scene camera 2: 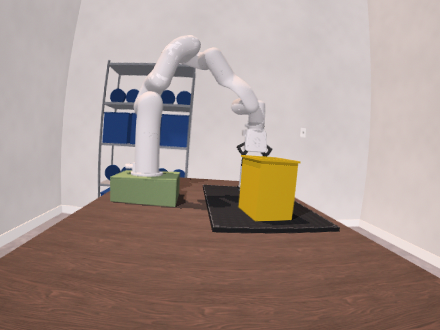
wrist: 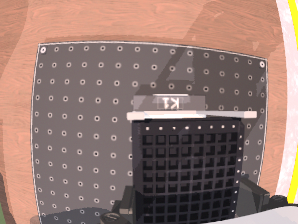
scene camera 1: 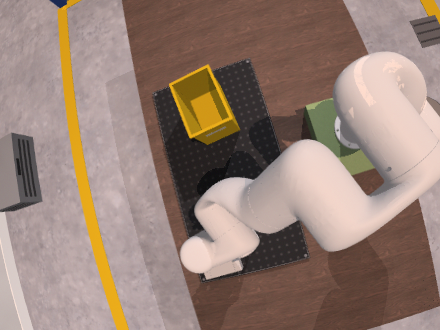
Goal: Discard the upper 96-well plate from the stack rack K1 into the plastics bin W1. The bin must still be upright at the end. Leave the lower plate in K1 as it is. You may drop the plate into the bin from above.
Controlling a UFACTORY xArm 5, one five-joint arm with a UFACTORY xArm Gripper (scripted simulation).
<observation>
yellow plastics bin W1: scene camera 2; scene camera 1; not seen in the wrist view (out of frame)
same spot on yellow plastics bin W1: (scene camera 2: 267,191) = (scene camera 1: 207,81)
</observation>
